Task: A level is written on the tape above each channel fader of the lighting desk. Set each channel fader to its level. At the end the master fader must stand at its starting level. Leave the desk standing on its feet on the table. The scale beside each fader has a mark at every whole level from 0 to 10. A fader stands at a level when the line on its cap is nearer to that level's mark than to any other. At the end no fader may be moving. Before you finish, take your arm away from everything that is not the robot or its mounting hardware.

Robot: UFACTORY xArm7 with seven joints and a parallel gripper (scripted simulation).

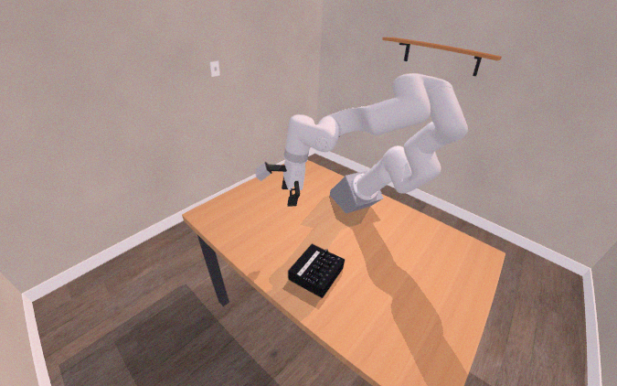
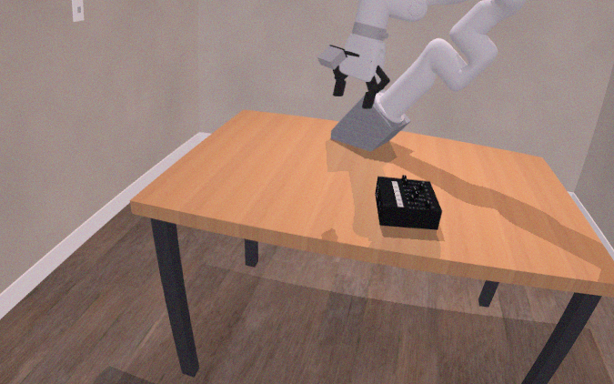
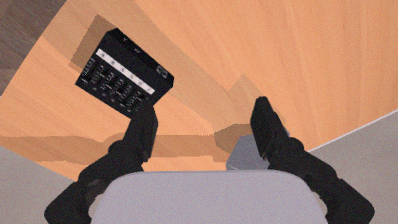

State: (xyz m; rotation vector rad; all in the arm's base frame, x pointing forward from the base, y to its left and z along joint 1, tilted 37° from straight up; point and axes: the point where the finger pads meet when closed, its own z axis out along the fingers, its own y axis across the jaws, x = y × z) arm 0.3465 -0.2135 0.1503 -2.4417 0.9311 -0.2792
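My hand is 20 cm above the fader 4 cap, 18 cm to the right of it and 3 cm short of it. Also, from my hand: fader 2 cap 20 cm below, 17 cm to the left, 8 cm ahead; master fader cap 20 cm below, 16 cm to the left, 3 cm behind; channel 6 fader cap 20 cm below, 16 cm to the left, 1 cm behind.
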